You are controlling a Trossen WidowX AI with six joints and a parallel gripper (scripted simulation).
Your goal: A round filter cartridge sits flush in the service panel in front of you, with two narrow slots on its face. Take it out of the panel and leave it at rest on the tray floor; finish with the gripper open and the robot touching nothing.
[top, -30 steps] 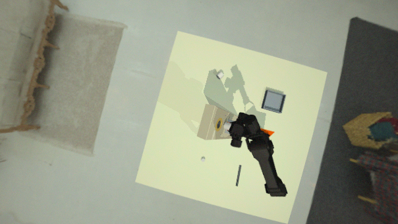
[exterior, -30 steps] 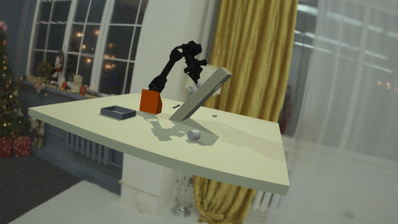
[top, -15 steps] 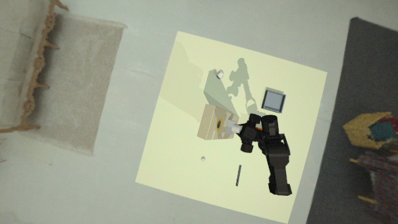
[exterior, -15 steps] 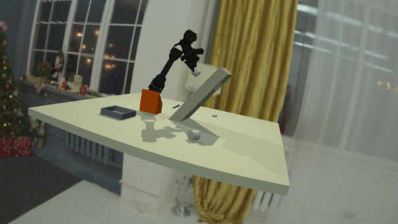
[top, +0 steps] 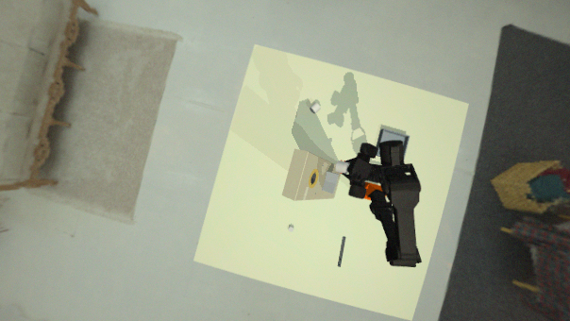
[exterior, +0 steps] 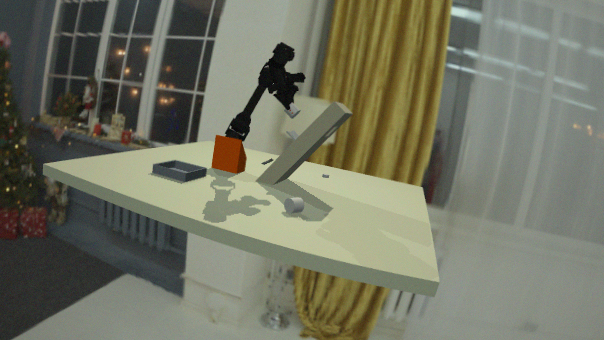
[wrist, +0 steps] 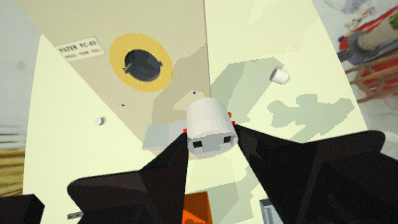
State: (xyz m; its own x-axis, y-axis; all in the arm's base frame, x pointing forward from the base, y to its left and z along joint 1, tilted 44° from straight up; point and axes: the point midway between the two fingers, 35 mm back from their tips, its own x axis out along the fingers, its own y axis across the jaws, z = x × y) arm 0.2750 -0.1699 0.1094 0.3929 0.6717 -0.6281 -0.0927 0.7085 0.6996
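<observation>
The grey tray is 30 cm behind my gripper tip, 24 cm to the right of it and 28 cm below it. Also, from my gripper tip: round filter cartridge right at my gripper tip; then service panel 6 cm ahead, 8 cm to the left, 10 cm below.
</observation>
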